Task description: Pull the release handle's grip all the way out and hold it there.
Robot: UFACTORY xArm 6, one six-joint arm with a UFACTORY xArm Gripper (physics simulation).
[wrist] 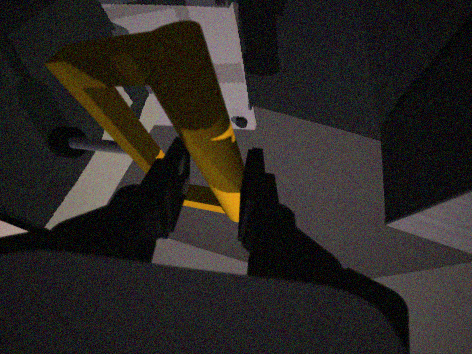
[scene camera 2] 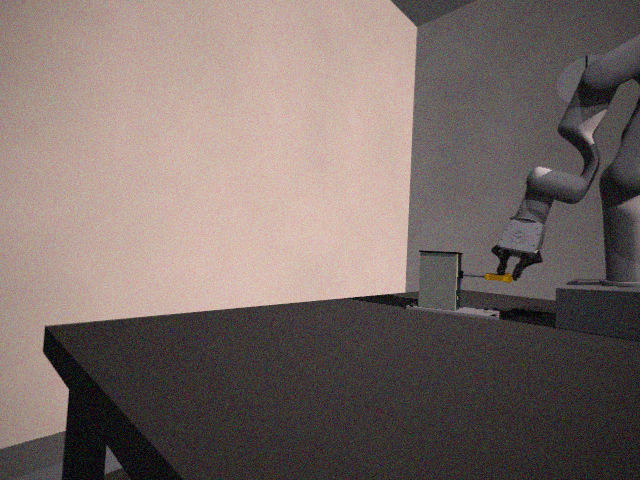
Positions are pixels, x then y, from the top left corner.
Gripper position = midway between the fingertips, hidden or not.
My gripper shows in the wrist view [217,166] and in scene camera 2 [506,277].
